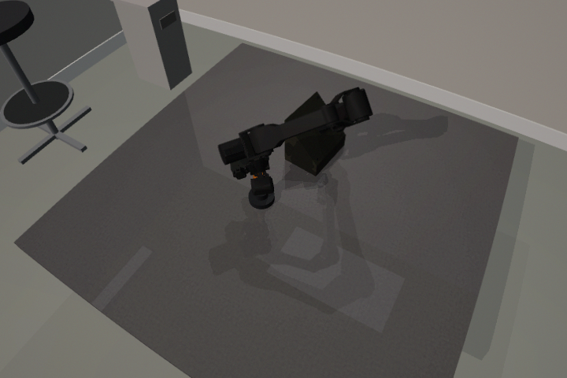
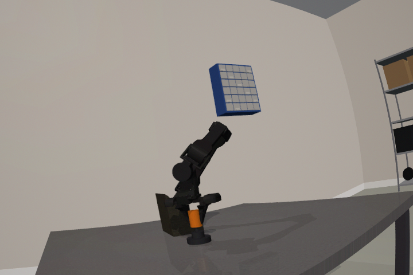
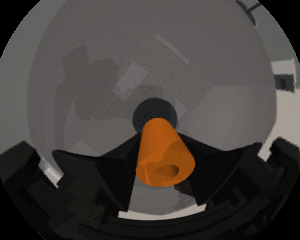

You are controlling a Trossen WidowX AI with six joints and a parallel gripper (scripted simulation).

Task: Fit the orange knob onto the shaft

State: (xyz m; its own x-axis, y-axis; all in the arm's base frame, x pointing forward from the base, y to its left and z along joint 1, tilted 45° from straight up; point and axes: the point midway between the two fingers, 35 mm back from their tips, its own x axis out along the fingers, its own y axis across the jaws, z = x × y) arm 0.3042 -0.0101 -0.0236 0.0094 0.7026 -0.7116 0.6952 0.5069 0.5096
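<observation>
Right now my gripper tip is 2 cm below the orange knob. The rest, counted from my gripper tip: pedestal 4 cm below.
</observation>
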